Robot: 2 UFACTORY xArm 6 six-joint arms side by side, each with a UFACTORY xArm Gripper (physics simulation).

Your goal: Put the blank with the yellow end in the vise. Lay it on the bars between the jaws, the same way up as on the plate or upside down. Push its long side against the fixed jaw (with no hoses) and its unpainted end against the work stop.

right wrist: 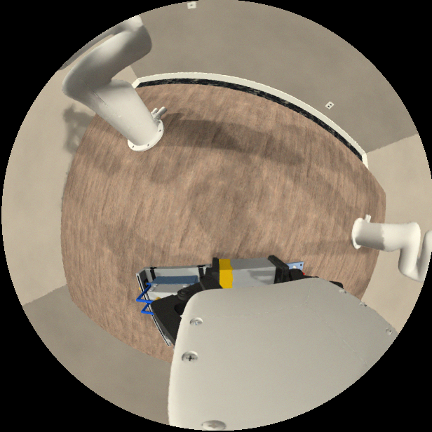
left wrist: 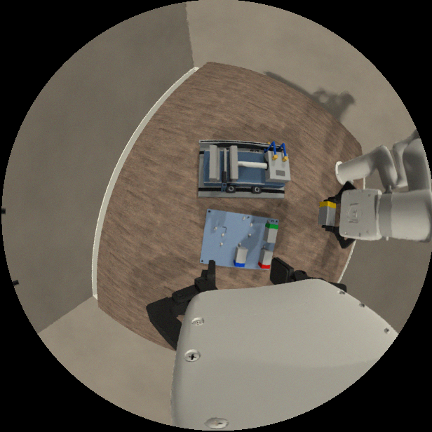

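The grey blank with the yellow end (left wrist: 327, 215) (right wrist: 250, 270) is held off to the right of the vise in the left wrist view. My right gripper (left wrist: 325, 214) (right wrist: 243, 267) is shut on it at its two ends, one finger at the yellow end and the other at the unpainted end. The vise (left wrist: 245, 175) (right wrist: 175, 280) lies beyond the plate. Its fixed jaw (left wrist: 214, 163) is at the left and its moving jaw (left wrist: 233, 163) stands a gap away. The work stop cannot be made out clearly. My left gripper (left wrist: 243, 270) is open, above the near edge of the plate.
The blue plate (left wrist: 212, 250) (right wrist: 299, 264) bears blanks with a green end (left wrist: 271, 234), a blue end (left wrist: 241, 254) and a red end (left wrist: 266, 257), and several small pegs. Blue hoses (left wrist: 276, 150) (right wrist: 144, 300) arch from the vise's grey block (left wrist: 277, 167).
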